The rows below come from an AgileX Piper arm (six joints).
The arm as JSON. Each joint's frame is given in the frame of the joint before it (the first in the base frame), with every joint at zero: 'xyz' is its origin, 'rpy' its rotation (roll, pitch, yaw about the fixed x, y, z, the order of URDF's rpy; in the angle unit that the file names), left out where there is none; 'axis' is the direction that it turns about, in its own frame. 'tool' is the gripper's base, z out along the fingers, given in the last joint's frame.
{
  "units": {
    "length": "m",
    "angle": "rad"
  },
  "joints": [
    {
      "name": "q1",
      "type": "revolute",
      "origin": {
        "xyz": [
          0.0,
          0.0,
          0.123
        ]
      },
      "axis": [
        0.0,
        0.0,
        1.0
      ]
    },
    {
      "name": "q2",
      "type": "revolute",
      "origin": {
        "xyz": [
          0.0,
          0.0,
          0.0
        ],
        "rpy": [
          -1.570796,
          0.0,
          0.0
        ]
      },
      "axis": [
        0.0,
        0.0,
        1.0
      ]
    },
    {
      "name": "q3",
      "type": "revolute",
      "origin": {
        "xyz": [
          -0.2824,
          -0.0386,
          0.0
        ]
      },
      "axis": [
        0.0,
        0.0,
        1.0
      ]
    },
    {
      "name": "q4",
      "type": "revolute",
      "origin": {
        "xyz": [
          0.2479,
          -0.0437,
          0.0
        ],
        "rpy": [
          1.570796,
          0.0,
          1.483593
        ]
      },
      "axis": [
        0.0,
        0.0,
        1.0
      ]
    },
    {
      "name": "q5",
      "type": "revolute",
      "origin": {
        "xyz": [
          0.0,
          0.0,
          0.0
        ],
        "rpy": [
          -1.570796,
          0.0,
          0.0
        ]
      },
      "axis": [
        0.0,
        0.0,
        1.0
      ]
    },
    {
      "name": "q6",
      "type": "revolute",
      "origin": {
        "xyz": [
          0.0,
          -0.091,
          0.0
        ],
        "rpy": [
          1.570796,
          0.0,
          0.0
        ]
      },
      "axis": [
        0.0,
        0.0,
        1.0
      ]
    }
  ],
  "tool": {
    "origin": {
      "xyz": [
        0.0,
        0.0,
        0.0
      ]
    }
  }
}
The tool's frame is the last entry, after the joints.
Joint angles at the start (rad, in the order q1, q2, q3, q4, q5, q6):
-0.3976 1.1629 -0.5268 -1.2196 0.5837 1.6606
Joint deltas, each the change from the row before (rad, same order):
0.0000 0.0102 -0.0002 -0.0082 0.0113 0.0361
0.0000 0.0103 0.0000 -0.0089 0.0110 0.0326
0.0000 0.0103 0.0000 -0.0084 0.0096 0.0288
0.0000 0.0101 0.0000 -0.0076 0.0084 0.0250
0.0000 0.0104 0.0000 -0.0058 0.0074 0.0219
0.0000 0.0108 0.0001 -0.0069 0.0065 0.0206
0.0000 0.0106 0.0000 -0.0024 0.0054 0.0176
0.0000 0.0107 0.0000 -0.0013 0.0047 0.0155
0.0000 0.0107 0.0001 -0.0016 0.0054 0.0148
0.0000 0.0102 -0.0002 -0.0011 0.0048 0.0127
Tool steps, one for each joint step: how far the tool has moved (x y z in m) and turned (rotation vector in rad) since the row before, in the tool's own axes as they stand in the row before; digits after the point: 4 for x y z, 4 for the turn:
0.0006 -0.0003 0.0019 0.0150 0.0017 0.0241
0.0007 -0.0003 0.0019 0.0147 0.0009 0.0198
0.0007 -0.0001 0.0019 0.0133 0.0009 0.0163
0.0007 0.0000 0.0019 0.0120 0.0010 0.0132
0.0009 0.0000 0.0019 0.0114 0.0021 0.0114
0.0009 0.0002 0.0020 0.0106 0.0018 0.0089
0.0011 0.0002 0.0019 0.0100 0.0042 0.0096
0.0012 0.0002 0.0019 0.0096 0.0049 0.0083
0.0012 0.0002 0.0019 0.0103 0.0044 0.0073
0.0011 0.0002 0.0018 0.0095 0.0042 0.0060

